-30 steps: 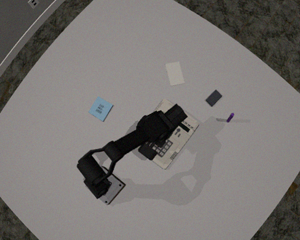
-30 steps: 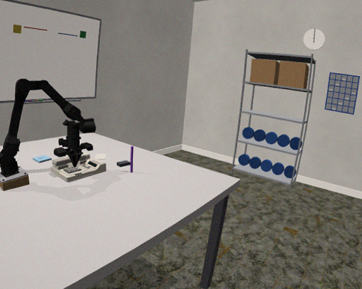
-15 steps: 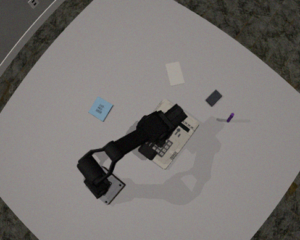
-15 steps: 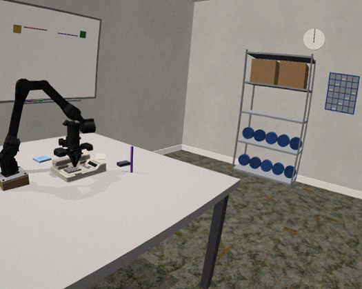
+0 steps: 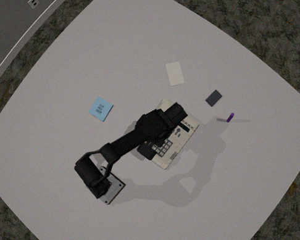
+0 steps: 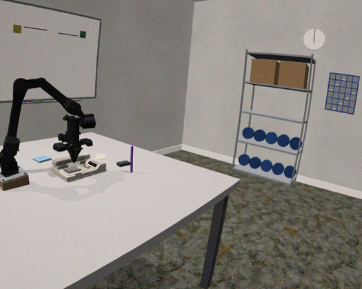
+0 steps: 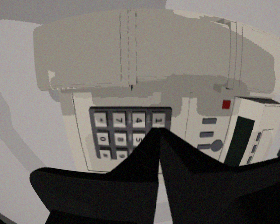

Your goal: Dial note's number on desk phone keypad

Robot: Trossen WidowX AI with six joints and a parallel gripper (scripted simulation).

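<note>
The beige desk phone lies 60 mm below my hand and 20 mm ahead of it. The rest, counted from my hand: purple stick: 200 mm ahead, 190 mm to the right, 20 mm below; then handset: 50 mm to the left, 40 mm below, 20 mm ahead; then white card: 260 mm ahead, 90 mm to the left, 80 mm below.
</note>
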